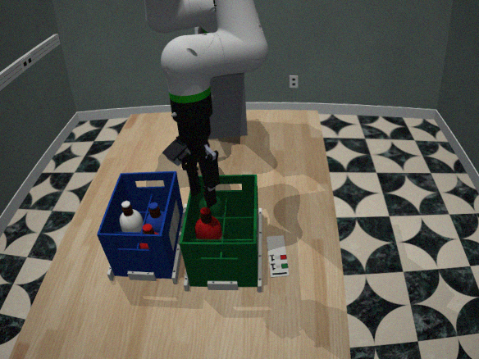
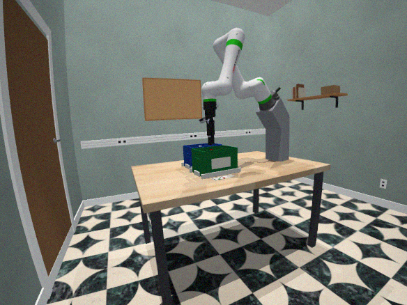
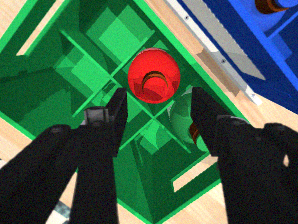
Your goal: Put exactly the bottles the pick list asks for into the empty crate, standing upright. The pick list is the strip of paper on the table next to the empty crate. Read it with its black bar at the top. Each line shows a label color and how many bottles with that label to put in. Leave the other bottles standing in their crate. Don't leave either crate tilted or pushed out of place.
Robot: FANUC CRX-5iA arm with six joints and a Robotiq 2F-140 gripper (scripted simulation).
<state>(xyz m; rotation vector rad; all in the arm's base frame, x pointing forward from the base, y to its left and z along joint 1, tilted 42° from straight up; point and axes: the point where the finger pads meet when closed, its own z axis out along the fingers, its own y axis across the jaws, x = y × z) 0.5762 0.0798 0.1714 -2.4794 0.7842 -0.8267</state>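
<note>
My hand is 14 cm above the red-label bottle. Also, from my hand: blue bottle: 2 cm ahead, 15 cm to the right, 14 cm below; then green bottle: 8 cm behind, 2 cm to the right, 14 cm below; then green crate: 1 cm behind, 4 cm to the left, 15 cm below.
</note>
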